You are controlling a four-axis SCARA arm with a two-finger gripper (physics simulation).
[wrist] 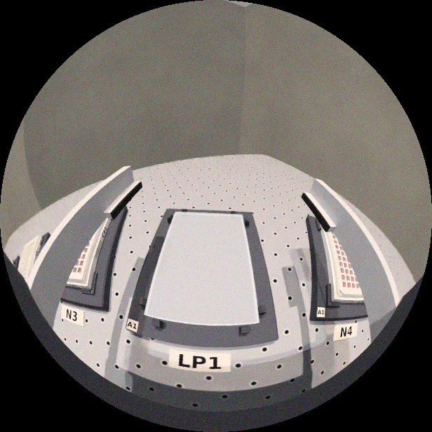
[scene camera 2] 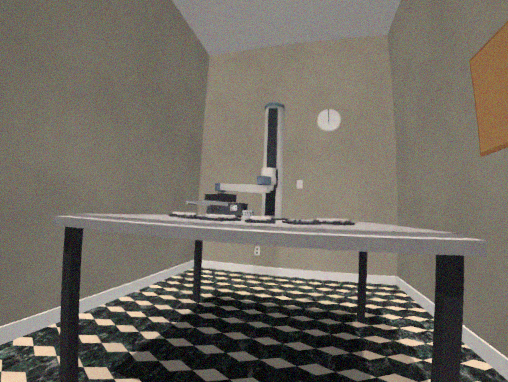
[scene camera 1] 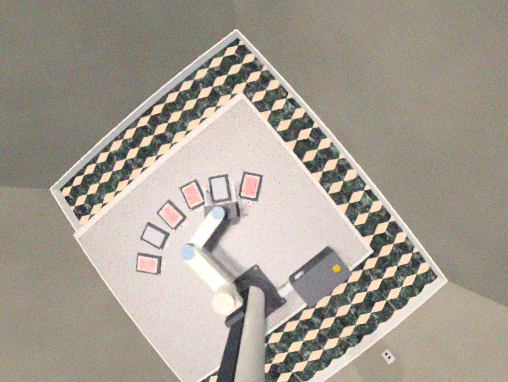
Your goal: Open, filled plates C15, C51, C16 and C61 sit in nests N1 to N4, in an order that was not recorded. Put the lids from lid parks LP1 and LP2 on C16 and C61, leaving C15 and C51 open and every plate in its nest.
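Places are measured from the arm's base along level axes (x ahead, y left, z up), in millimetres.
Pixels of known places: gripper, fingertip midpoint: (scene camera 2: 194,202) (scene camera 1: 218,183); arm's base, origin of the base link: (scene camera 1: 252,296).
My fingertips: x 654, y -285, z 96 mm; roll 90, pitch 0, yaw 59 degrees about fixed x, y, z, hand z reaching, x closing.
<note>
Ahead of a thing's pixels: the offset from my fingertips to its top centre. "pt": to the spot under its first point. Level surfaces: height alone.
My gripper (scene camera 1: 220,192) (scene camera 2: 189,202) (wrist: 224,176) is open and empty, above lid park LP1, its fingers on either side. A pale flat lid {dx -15, dy +24, dz -65 mm} (scene camera 1: 219,188) (wrist: 202,270) lies in the dark LP1 frame (wrist: 210,334). Open plates with red wells sit at N3 {dx +59, dy +177, dz -57 mm} (scene camera 1: 192,194) (wrist: 84,265), left of LP1, and at N4 {dx -121, dy -130, dz -57 mm} (scene camera 1: 250,186) (wrist: 345,265), right of it. The N3 plate's side marking is too oblique to read surely; no code is readable on N4's. In scene camera 1, two more open red plates, N2 {dx +50, dy +365, dz -57 mm} (scene camera 1: 171,215) and N1 {dx -96, dy +680, dz -57 mm} (scene camera 1: 148,264), flank LP2 with its pale lid {dx +16, dy +536, dz -65 mm} (scene camera 1: 154,235).
The perforated table top {dz -83 mm} (scene camera 1: 280,225) (wrist: 200,185) carries the nests in an arc around the arm's column (scene camera 1: 256,330) (scene camera 2: 273,150). A dark grey box {pt dx -758, dy -117, dz +32 mm} (scene camera 1: 320,277) stands beside the arm base. Another pale plate (wrist: 31,252) shows at the far left of the wrist view.
</note>
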